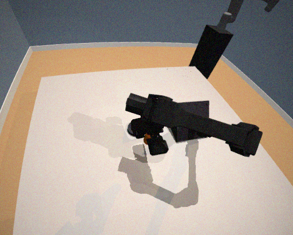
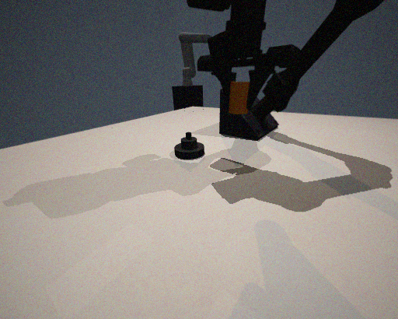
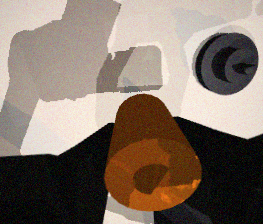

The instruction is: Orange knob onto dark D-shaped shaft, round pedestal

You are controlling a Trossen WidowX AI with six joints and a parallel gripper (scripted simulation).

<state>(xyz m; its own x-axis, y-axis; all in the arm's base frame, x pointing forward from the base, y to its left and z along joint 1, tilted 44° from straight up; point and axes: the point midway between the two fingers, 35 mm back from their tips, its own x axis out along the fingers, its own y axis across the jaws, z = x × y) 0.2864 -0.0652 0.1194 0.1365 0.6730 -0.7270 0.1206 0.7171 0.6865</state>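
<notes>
Right now my gripper tip is 13 cm to the left of the round dark pedestal, 10 cm above it and 1 cm short of it. Round my gripper tip: orange knob: 2 cm above.
</notes>
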